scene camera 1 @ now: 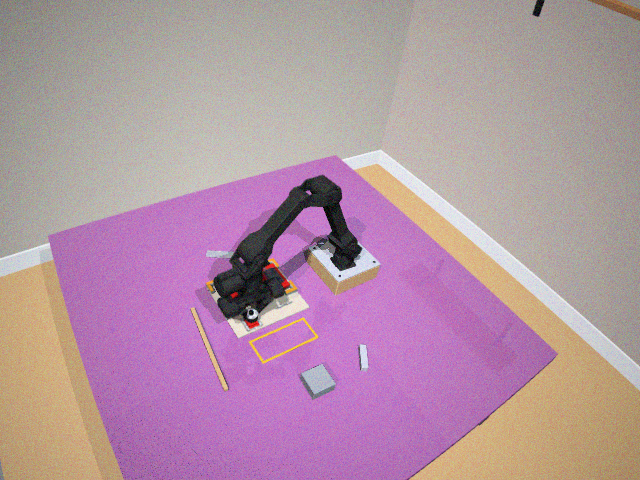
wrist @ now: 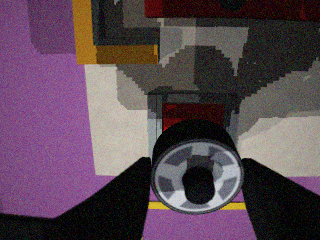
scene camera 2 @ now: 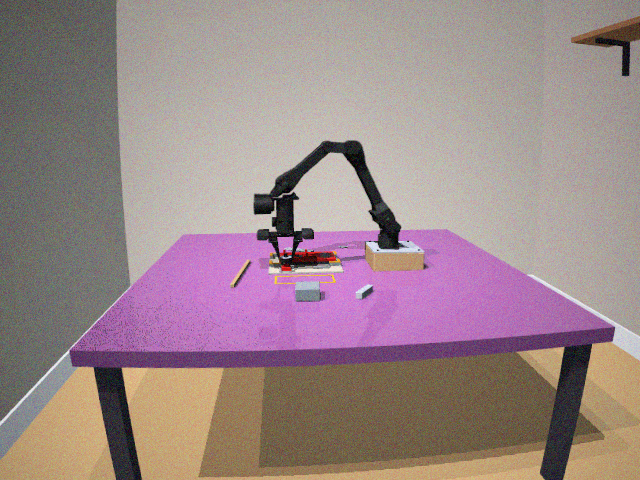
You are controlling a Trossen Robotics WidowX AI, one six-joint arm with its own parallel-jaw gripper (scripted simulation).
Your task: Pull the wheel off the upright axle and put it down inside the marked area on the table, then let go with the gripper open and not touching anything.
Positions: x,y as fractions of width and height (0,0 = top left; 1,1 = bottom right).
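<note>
Grey axle mount (wrist: 0.54,0.47), visible. The gripper (scene camera 1: 0.39,0.66), visible. Wrist view too: the gripper (wrist: 0.61,0.70).
</note>
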